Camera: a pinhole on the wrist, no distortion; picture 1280 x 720 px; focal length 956.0 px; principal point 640.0 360.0 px. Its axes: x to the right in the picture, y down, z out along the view. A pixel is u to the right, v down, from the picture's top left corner.
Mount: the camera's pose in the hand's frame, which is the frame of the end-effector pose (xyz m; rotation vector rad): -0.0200 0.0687 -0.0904 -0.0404 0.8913 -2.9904
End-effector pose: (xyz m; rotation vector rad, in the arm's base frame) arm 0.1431 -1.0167 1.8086 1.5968 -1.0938 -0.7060
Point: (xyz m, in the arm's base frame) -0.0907 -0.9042 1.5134
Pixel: 1122.1 480.9
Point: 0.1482 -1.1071 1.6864
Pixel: 289.5 624.8
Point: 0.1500 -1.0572 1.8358
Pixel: 95.9 224.8
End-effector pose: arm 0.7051 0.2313 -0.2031 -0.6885 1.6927 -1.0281
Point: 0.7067 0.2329 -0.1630
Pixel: 674.4 653.3
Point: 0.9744 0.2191 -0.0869
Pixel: 967.4 253.6
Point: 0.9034 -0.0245 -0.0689
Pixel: 455.9 509.2
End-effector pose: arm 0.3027 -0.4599 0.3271 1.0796 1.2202 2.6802
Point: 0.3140 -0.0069 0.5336
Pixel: 226.0 252.3
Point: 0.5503 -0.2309 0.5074
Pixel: outside the picture
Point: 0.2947 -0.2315 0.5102
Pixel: 106.2 122.0
